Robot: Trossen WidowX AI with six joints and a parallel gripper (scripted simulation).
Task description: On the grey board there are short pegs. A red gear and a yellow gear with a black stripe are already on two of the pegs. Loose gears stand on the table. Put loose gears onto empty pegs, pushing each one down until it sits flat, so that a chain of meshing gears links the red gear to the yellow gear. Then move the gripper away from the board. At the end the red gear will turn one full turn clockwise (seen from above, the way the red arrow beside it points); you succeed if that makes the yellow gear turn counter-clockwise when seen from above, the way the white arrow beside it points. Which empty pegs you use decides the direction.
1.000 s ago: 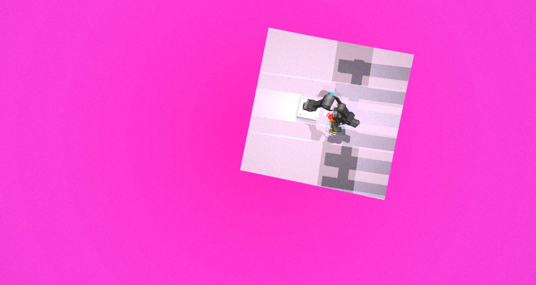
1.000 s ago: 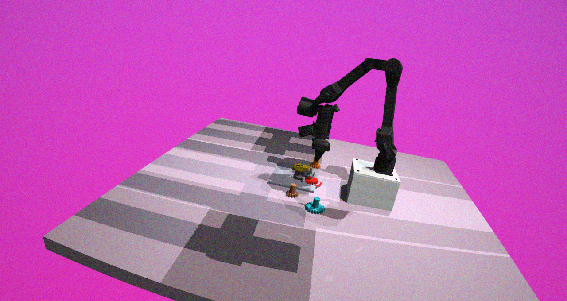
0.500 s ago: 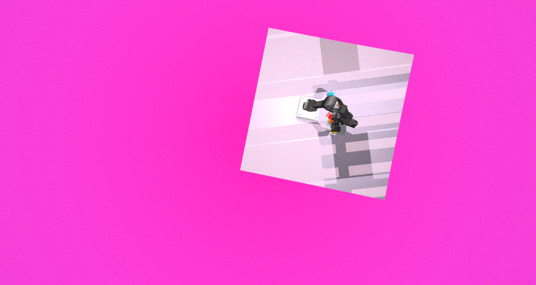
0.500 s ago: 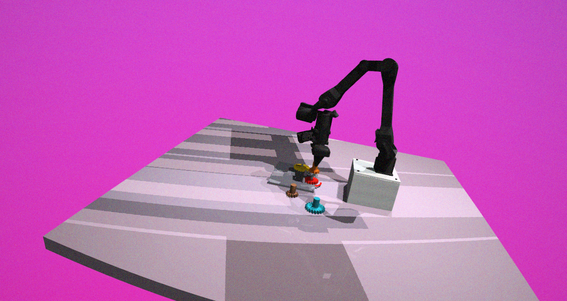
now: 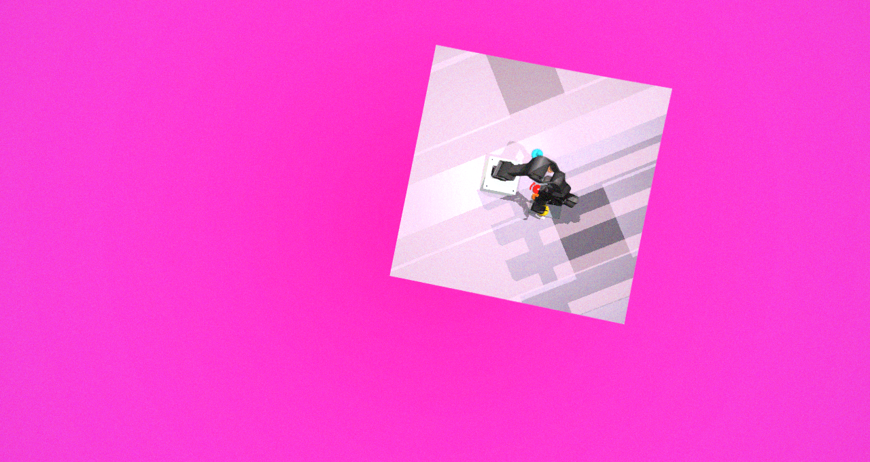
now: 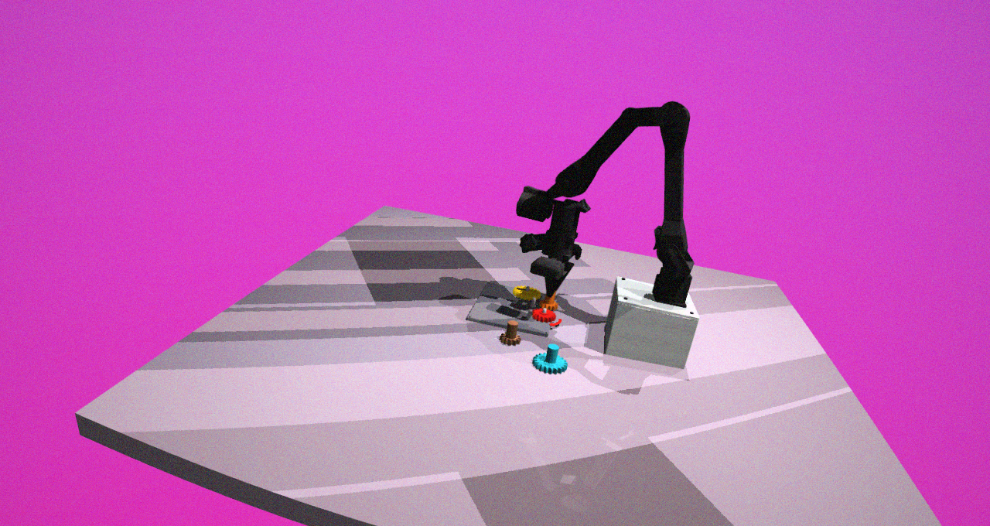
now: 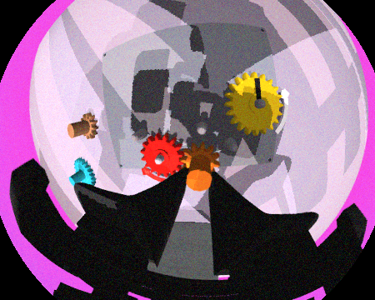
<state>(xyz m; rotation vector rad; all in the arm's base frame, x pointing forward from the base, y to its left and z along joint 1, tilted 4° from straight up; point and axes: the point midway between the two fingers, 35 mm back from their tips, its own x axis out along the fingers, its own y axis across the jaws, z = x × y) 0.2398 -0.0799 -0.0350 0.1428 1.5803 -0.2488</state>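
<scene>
The red gear lies 10 mm ahead of my gripper tip, 40 mm to the left of it and 30 mm below it. Round my gripper tip: brown gear 60 mm ahead, 160 mm to the left, 30 mm below; then orange gear 10 mm below; then white arrow 50 mm ahead, 100 mm to the right, 40 mm below.
</scene>
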